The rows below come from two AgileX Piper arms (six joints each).
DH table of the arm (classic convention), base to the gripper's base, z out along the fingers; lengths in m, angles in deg. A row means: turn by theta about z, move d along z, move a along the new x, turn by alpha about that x. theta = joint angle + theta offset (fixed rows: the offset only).
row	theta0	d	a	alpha
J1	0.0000	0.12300	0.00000	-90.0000
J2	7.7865	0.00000	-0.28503	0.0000
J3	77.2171	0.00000	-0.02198	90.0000
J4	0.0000	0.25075	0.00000	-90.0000
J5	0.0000	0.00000	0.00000	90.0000
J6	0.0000	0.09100	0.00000	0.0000
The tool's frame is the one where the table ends.
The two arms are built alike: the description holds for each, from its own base.
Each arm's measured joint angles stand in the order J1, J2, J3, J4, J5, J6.
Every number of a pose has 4 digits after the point.
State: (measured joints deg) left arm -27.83 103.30 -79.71 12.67 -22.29 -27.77; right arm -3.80 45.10 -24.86 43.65 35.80 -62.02
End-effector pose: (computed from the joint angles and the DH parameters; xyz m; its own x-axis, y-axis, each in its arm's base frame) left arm 0.3836 -0.2111 0.3349 -0.1011 -0.2576 -0.9609 0.5314 0.8026 -0.2711; right arm 0.1389 0.0276 0.2490 -0.5213 -0.3425 -0.7816 -0.4931 0.8685 -0.0518
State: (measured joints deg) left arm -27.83 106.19 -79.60 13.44 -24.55 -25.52; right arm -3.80 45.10 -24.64 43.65 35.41 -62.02
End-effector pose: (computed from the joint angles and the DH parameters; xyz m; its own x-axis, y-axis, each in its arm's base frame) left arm 0.3917 -0.2167 0.3153 -0.0907 -0.2102 -0.9734 0.5437 0.8085 -0.2252; right arm 0.1390 0.0272 0.2481 -0.5221 -0.3412 -0.7817 -0.4891 0.8706 -0.0534
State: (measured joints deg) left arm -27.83 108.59 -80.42 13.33 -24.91 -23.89; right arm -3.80 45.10 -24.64 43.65 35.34 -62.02
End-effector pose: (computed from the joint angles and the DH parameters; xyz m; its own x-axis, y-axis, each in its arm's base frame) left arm 0.3994 -0.2209 0.3017 -0.0949 -0.1793 -0.9792 0.5425 0.8154 -0.2019; right arm 0.1390 0.0272 0.2481 -0.5217 -0.3410 -0.7820 -0.4883 0.8710 -0.0541
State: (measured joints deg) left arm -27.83 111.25 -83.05 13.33 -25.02 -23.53; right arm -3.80 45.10 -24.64 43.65 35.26 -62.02
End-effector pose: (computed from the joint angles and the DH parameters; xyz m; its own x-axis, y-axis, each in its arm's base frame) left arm 0.4097 -0.2263 0.2955 -0.0905 -0.1749 -0.9804 0.5437 0.8161 -0.1958; right arm 0.1391 0.0271 0.2482 -0.5212 -0.3408 -0.7824 -0.4874 0.8714 -0.0548
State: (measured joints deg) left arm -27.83 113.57 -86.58 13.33 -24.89 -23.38; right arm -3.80 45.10 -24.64 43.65 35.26 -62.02
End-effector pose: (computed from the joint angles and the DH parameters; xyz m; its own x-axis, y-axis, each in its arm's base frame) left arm 0.4200 -0.2317 0.2965 -0.0725 -0.1813 -0.9808 0.5468 0.8152 -0.1911; right arm 0.1391 0.0271 0.2482 -0.5212 -0.3408 -0.7824 -0.4874 0.8714 -0.0548
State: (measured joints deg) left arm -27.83 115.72 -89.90 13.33 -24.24 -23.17; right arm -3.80 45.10 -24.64 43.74 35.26 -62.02
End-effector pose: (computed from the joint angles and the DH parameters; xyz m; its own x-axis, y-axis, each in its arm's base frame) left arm 0.4293 -0.2364 0.2966 -0.0615 -0.1819 -0.9814 0.5467 0.8165 -0.1856; right arm 0.1391 0.0272 0.2482 -0.5213 -0.3394 -0.7830 -0.4871 0.8717 -0.0536
